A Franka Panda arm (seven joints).
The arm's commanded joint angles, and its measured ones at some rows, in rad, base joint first. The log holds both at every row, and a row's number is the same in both.
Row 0, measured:
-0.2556 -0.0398 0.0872 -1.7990 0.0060 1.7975 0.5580
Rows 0 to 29, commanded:
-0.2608 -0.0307 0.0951 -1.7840 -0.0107 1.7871 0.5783
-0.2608 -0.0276 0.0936 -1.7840 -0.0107 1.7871 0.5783
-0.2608 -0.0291 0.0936 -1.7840 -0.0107 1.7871 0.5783
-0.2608 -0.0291 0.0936 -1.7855 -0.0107 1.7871 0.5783
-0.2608 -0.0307 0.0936 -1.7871 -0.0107 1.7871 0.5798
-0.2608 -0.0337 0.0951 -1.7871 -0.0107 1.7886 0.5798
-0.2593 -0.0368 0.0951 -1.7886 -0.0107 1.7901 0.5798
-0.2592 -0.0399 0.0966 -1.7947 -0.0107 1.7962 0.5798
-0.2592 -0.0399 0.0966 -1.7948 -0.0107 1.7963 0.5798
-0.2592 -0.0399 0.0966 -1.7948 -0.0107 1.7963 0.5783
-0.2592 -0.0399 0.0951 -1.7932 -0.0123 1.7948 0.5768
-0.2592 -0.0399 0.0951 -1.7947 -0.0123 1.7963 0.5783
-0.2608 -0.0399 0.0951 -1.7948 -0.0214 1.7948 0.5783
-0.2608 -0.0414 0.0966 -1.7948 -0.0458 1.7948 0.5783
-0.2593 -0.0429 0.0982 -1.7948 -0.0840 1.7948 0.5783
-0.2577 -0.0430 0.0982 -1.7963 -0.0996 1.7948 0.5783
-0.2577 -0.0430 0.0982 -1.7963 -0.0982 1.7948 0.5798
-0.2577 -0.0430 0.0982 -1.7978 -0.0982 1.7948 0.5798
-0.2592 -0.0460 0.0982 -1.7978 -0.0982 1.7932 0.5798
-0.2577 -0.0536 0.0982 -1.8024 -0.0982 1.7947 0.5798
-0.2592 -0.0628 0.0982 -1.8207 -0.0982 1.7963 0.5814
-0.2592 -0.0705 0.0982 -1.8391 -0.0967 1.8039 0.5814
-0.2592 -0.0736 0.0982 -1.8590 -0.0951 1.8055 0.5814
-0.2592 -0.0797 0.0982 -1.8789 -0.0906 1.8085 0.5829
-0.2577 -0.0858 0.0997 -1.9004 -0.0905 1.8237 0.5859
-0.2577 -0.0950 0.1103 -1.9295 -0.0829 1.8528 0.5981
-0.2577 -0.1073 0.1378 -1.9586 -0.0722 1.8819 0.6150
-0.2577 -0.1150 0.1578 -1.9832 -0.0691 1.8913 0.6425
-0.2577 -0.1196 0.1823 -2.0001 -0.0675 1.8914 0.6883
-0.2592 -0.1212 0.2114 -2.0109 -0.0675 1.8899 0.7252
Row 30, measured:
-0.2538 -0.0734 0.1349 -1.9297 -0.0734 1.8597 0.6167
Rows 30 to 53, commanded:
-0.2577 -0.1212 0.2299 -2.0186 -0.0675 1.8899 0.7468
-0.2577 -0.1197 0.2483 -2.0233 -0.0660 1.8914 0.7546
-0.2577 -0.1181 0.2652 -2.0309 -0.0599 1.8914 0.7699
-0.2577 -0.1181 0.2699 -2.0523 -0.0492 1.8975 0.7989
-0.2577 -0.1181 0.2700 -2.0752 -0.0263 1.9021 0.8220
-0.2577 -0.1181 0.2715 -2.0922 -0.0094 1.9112 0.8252
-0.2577 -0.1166 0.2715 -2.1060 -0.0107 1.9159 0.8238
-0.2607 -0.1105 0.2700 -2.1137 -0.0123 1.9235 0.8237
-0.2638 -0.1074 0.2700 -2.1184 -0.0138 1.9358 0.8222
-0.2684 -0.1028 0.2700 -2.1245 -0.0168 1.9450 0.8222
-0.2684 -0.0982 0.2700 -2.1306 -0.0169 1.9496 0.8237
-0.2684 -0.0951 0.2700 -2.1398 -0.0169 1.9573 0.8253
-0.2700 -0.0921 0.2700 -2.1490 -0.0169 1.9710 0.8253
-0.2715 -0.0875 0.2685 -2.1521 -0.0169 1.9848 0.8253
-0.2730 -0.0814 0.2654 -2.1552 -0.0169 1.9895 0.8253
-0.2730 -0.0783 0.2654 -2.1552 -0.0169 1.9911 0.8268
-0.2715 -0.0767 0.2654 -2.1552 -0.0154 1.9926 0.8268
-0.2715 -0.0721 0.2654 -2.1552 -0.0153 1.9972 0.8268
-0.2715 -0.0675 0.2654 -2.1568 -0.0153 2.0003 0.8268
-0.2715 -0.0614 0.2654 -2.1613 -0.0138 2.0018 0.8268
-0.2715 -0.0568 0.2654 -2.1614 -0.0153 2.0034 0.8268
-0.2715 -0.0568 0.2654 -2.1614 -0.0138 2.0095 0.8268
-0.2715 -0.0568 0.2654 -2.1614 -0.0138 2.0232 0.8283
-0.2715 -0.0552 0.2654 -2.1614 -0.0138 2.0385 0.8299
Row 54, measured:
-0.2686 -0.0521 0.2626 -2.1503 -0.0271 1.9909 0.8133
